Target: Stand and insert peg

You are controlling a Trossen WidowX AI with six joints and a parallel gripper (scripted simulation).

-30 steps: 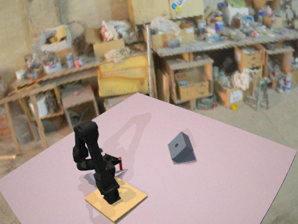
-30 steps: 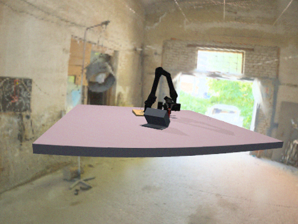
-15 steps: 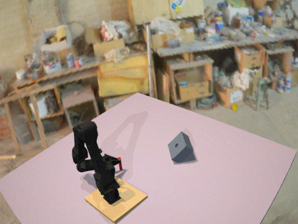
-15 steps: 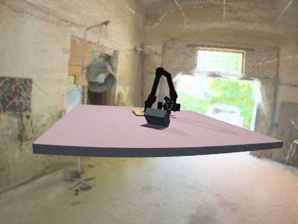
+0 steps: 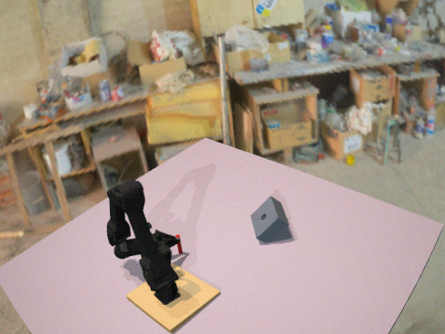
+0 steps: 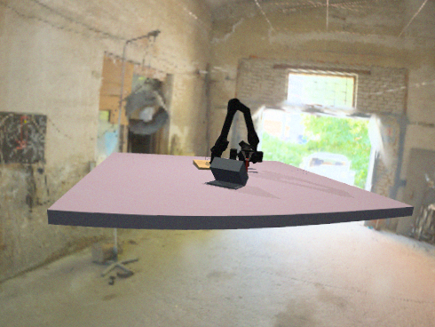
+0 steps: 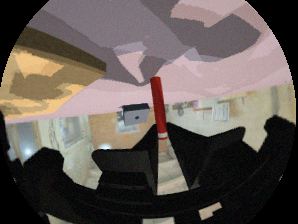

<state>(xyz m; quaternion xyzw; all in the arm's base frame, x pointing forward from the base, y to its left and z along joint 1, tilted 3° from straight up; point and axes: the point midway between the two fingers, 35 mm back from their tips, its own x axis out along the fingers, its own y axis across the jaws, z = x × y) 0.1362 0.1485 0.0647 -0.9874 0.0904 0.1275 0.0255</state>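
My gripper tip is now 10 mm above the red peg. Round my gripper tip: sloped panel (290 mm ahead, 150 mm to the right, 10 mm below); then grey foot plate (300 mm ahead, 160 mm to the right, 60 mm below).
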